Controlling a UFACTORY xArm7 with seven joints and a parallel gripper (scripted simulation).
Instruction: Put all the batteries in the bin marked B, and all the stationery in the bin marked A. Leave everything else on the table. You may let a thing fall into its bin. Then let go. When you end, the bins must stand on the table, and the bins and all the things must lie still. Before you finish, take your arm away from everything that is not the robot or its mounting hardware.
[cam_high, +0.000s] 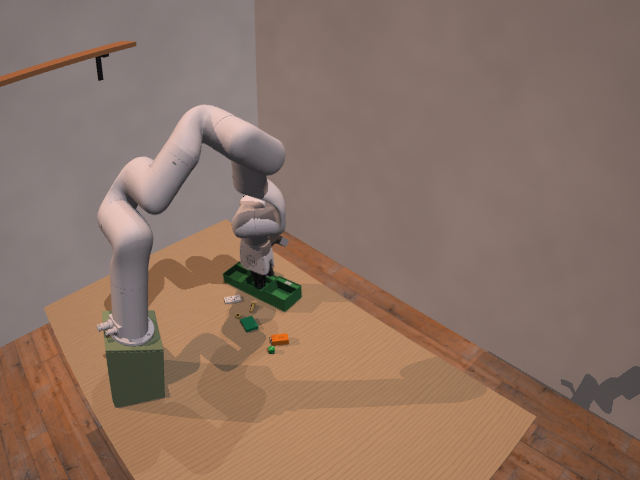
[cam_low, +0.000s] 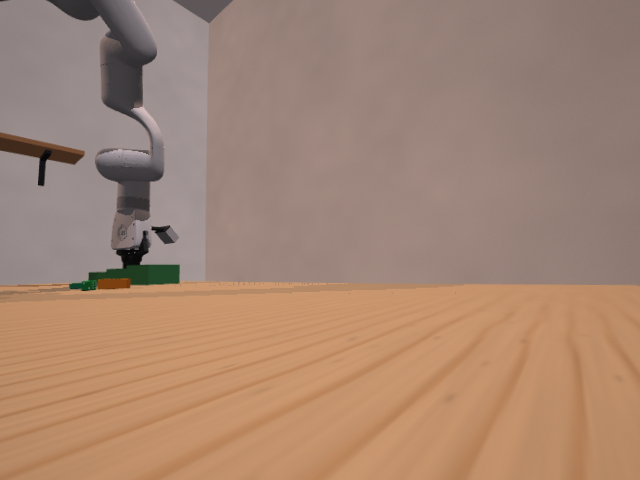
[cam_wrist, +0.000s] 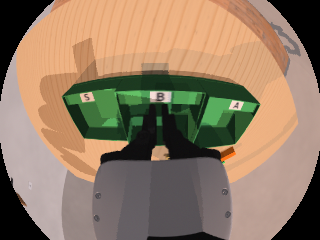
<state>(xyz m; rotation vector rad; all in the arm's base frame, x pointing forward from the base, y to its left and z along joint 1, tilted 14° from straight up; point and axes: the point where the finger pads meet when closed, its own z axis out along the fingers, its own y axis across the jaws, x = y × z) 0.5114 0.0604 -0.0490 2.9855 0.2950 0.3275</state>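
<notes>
Right now my hand is 1 cm above the tray. From my hand the other things lie so: white flat thing (10 cm behind, 3 cm to the left, 3 cm below); orange block (13 cm behind, 20 cm to the right, 3 cm below); flat green block (13 cm behind, 10 cm to the right, 3 cm below).
</notes>
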